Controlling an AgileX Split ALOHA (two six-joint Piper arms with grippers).
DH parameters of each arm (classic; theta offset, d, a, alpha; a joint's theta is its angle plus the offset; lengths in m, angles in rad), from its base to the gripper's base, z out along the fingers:
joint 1: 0 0.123 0 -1.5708
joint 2: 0.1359 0 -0.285 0
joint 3: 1.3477 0 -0.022 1.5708
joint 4: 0 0.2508 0 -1.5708
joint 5: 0 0 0.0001 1.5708
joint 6: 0 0.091 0 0
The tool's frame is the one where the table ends.
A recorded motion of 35 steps. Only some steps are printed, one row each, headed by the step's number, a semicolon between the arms.
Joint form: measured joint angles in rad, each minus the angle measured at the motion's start. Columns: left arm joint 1, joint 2, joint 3, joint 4, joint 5, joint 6; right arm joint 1, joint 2, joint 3, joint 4, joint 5, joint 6.
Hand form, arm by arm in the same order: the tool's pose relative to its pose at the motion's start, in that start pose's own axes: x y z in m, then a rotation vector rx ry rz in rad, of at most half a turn. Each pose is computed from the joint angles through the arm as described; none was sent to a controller.
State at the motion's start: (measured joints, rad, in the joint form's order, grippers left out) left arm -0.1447 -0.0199 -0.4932 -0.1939 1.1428 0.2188; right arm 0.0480 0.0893 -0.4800 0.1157 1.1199 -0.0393
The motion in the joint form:
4: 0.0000 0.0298 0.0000 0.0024 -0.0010 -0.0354; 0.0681 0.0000 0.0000 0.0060 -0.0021 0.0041
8: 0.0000 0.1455 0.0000 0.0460 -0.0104 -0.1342; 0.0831 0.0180 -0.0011 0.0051 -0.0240 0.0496
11: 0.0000 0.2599 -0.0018 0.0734 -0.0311 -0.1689; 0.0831 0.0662 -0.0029 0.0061 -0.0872 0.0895
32: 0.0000 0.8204 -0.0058 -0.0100 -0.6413 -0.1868; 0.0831 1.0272 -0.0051 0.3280 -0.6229 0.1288
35: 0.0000 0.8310 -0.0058 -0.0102 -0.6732 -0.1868; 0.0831 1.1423 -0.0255 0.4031 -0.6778 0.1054
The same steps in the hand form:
4: -0.0024 0.0012 0.0036 0.0012 0.0286 -0.0396; 0.0002 0.0010 -0.0005 -0.0599 0.0028 -0.0336
8: -0.0105 0.0086 0.0181 -0.0314 0.1394 -0.1372; -0.0033 0.0011 0.0013 -0.0702 0.0005 0.0046
11: -0.0185 0.0149 0.0333 -0.0525 0.2333 -0.1733; -0.0130 0.0012 0.0071 -0.0688 -0.0151 0.0505
32: -0.0700 0.0420 0.1394 -0.0797 0.1704 -0.3074; -0.0565 0.0067 0.1779 -0.0638 0.3968 0.4629
35: -0.0721 0.0433 0.1418 -0.0855 0.1495 -0.3074; -0.0562 0.0065 0.2004 -0.0509 0.4295 0.5235

